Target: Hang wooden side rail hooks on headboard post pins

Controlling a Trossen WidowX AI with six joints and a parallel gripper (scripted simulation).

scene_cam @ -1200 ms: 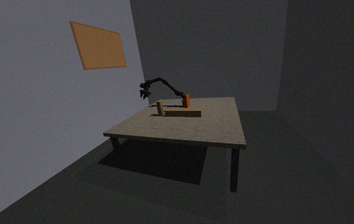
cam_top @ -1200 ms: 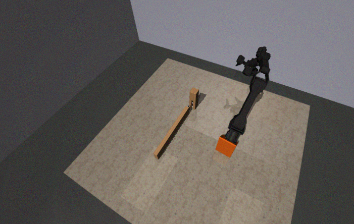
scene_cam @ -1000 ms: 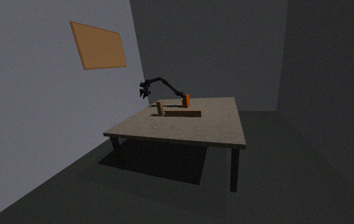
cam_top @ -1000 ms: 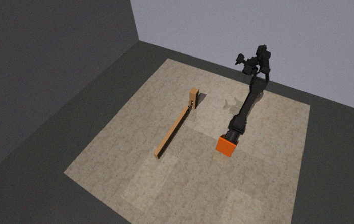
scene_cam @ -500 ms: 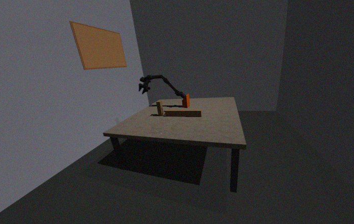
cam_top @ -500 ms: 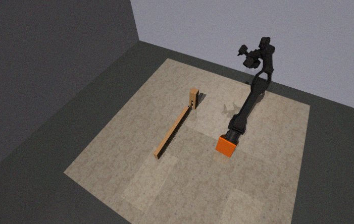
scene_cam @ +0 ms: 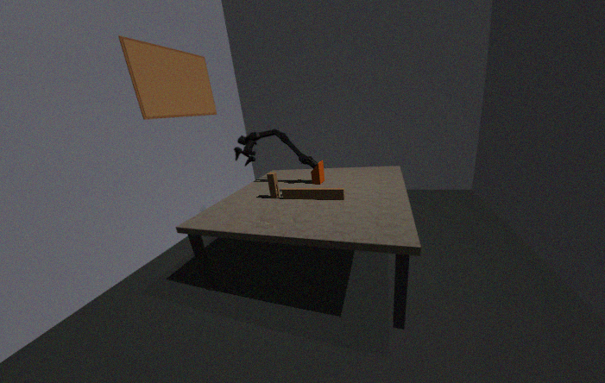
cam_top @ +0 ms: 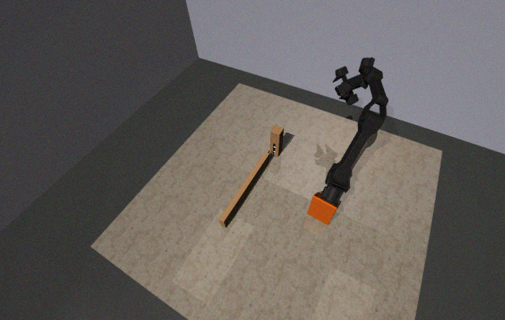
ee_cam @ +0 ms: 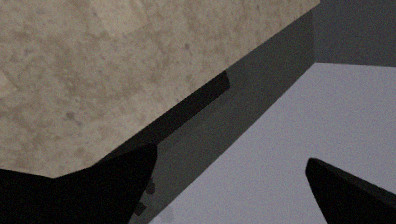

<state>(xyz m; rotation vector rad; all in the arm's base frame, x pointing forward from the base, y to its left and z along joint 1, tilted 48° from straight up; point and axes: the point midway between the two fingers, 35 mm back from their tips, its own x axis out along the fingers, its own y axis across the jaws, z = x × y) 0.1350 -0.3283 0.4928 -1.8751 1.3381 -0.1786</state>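
Now: gripper tip 350 mm to the right of the headboard post, 200 mm short of it and 140 mm above it.
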